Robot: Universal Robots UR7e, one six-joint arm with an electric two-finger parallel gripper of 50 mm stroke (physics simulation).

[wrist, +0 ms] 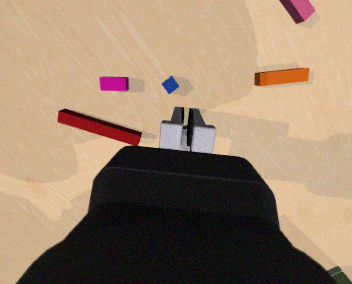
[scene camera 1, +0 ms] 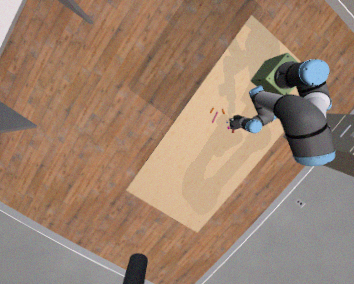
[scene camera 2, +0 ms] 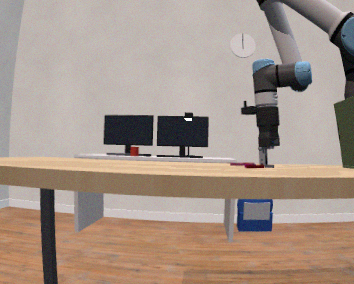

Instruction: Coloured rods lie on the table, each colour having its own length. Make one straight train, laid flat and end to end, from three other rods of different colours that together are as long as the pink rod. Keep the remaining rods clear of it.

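Observation:
My gripper points down at the table and is shut on the grey rod, mostly hidden between the fingers. In the wrist view a small blue rod lies just beyond the fingertips. A short magenta rod lies left of it, and a long dark red rod lies slanted left of the fingers. An orange rod lies to the right. The pink rod shows partly at the wrist view's top right. Another orange rod lies near it in scene camera 1.
The rods lie apart on the wooden table. The arm's green base block stands at the table's side. A desk with two monitors and a red cup stands in the background.

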